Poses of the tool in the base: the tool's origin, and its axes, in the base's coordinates. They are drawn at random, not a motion.
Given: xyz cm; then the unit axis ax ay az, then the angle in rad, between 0 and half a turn.
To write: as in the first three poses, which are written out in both.
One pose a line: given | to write
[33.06, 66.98, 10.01, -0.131, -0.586, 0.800, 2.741] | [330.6, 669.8, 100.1, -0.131, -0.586, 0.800, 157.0]
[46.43, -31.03, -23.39, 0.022, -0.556, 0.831, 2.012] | [464.3, -310.3, -233.9, 0.022, -0.556, 0.831, 115.3]
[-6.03, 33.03, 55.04, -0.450, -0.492, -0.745, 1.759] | [-60.3, 330.3, 550.4, -0.450, -0.492, -0.745, 100.8]
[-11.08, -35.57, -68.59, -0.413, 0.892, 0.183, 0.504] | [-110.8, -355.7, -685.9, -0.413, 0.892, 0.183, 28.9]
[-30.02, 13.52, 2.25, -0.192, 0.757, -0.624, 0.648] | [-300.2, 135.2, 22.5, -0.192, 0.757, -0.624, 37.1]
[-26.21, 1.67, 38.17, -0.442, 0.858, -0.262, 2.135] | [-262.1, 16.7, 381.7, -0.442, 0.858, -0.262, 122.3]
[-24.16, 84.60, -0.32, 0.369, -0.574, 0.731, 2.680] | [-241.6, 846.0, -3.2, 0.369, -0.574, 0.731, 153.6]
